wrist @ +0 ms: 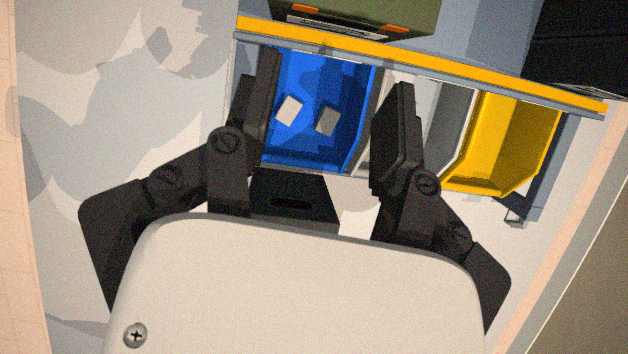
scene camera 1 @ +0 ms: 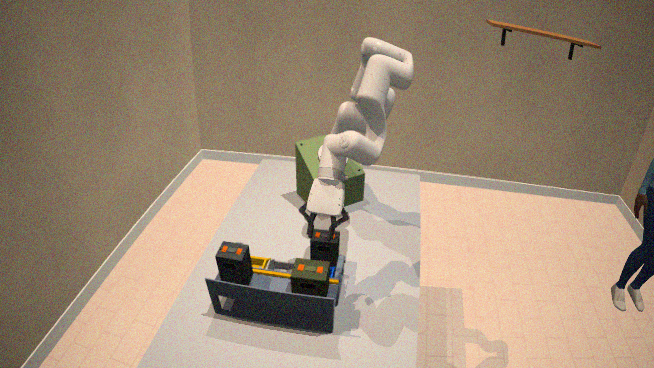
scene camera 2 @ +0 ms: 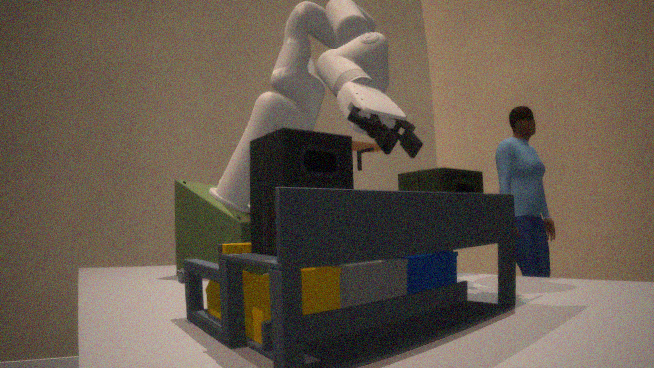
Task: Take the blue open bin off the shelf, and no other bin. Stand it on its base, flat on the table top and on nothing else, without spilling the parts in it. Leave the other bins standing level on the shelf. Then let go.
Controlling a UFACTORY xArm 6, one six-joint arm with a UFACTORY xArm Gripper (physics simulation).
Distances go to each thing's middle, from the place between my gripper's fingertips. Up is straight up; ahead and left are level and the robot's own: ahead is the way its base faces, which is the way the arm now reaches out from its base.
Labels:
The olive box (scene camera 2: 442, 179) is 9 cm below my hand, 8 cm ahead of it and 1 cm to the right of it. The rest, counted from my hand: black case (scene camera 2: 284, 145) 24 cm to the right, 8 cm below, 8 cm ahead; blue open bin (scene camera 2: 427, 271) 20 cm below, 3 cm behind, 1 cm to the right; grey bin (wrist: 445, 109) 20 cm below, 13 cm to the right, 2 cm behind.

